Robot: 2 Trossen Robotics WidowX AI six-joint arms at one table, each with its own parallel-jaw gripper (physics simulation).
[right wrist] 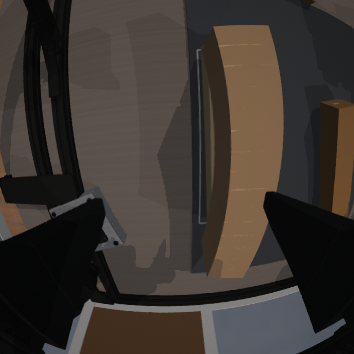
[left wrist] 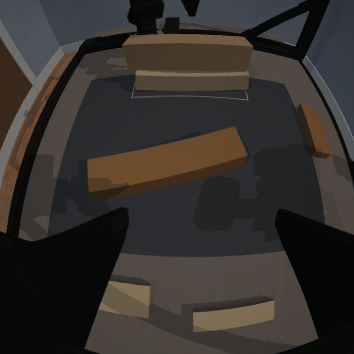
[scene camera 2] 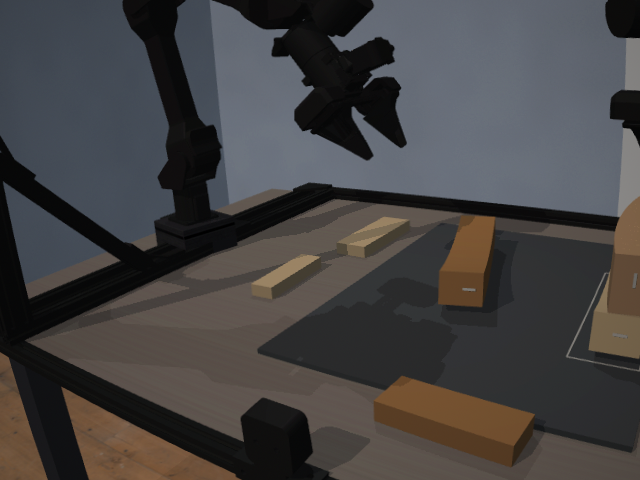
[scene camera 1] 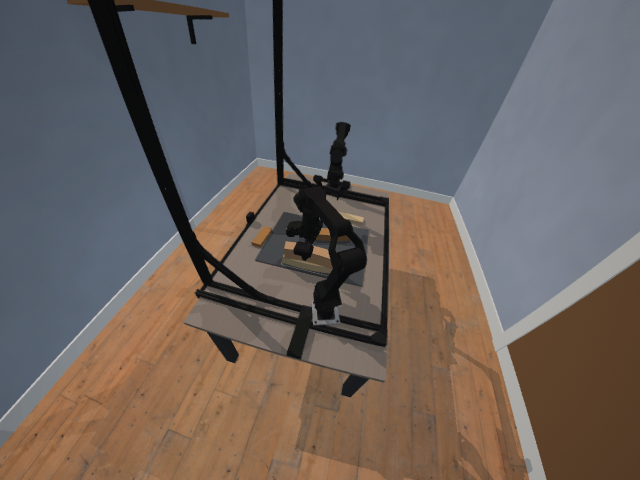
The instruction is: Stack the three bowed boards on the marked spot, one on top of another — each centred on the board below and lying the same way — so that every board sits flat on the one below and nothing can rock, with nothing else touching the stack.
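Frame: origin at the left arm's base, x ahead, y left, z up, level; millimetres.
Seen in the pictures: left gripper, fingertip midpoint: (left wrist: 205, 217) (scene camera 2: 388, 152) (scene camera 1: 328, 198); right gripper, fingertip midpoint: (right wrist: 185, 203) (left wrist: 190, 9); left arm's base, link origin: (scene camera 2: 193, 218) (scene camera 1: 334, 185); right arm's base, link origin: (scene camera 1: 325, 311).
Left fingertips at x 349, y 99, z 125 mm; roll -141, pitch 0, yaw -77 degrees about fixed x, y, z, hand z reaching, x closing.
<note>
Pixels of each thing's middle, then the offset from my left fingertips to it. "spot": a spot on its surface instead. Level surfaces: height alone.
- pale yellow board, body centre: (right wrist: 229, 142) (scene camera 2: 627, 293) (left wrist: 193, 72) (scene camera 1: 308, 261) dx +308, dy +61, dz -140 mm
- marked outline, surface spot: (scene camera 2: 586, 315) spot: dx +270, dy +38, dz -170 mm
- tan bowed board, body centre: (right wrist: 232, 170) (left wrist: 185, 49) (scene camera 1: 312, 256) dx +317, dy +80, dz -88 mm
- orange-brown bowed board, body centre: (scene camera 2: 470, 254) (left wrist: 163, 162) (right wrist: 339, 175) (scene camera 1: 328, 233) dx +89, dy +61, dz -140 mm
- orange block, body centre: (scene camera 2: 452, 418) (left wrist: 313, 129) (scene camera 1: 262, 236) dx +265, dy -228, dz -166 mm
- dark mat, surface height: dz -170 mm
A pale yellow board (scene camera 1: 310, 266) (scene camera 2: 612, 328) (left wrist: 192, 82) (right wrist: 211, 145) lies inside the marked outline (scene camera 2: 586, 315) (left wrist: 215, 97) (right wrist: 200, 150). A tan bowed board (scene camera 1: 321, 254) (scene camera 2: 622, 281) (left wrist: 187, 54) (right wrist: 256, 130) rests on it, lengthwise the same way; whether it sits flat and exactly centred I cannot tell. An orange-brown bowed board (scene camera 1: 338, 236) (scene camera 2: 467, 258) (left wrist: 167, 162) (right wrist: 344, 160) lies apart, slightly turned. My right gripper (right wrist: 185, 203) is open above the tan board, holding nothing. My left gripper (scene camera 2: 387, 151) (left wrist: 205, 217) is open and empty, high above the pale blocks' side.
An orange block (scene camera 1: 262, 236) (scene camera 2: 452, 421) (left wrist: 314, 131) lies beside the dark mat (scene camera 1: 271, 250) (scene camera 2: 547, 392) (left wrist: 125, 117). Small pale blocks (scene camera 2: 286, 276) (scene camera 2: 379, 236) (left wrist: 233, 316) (left wrist: 132, 299) lie off the mat's left edge in scene camera 2. A black frame (scene camera 2: 129, 441) borders the table.
</note>
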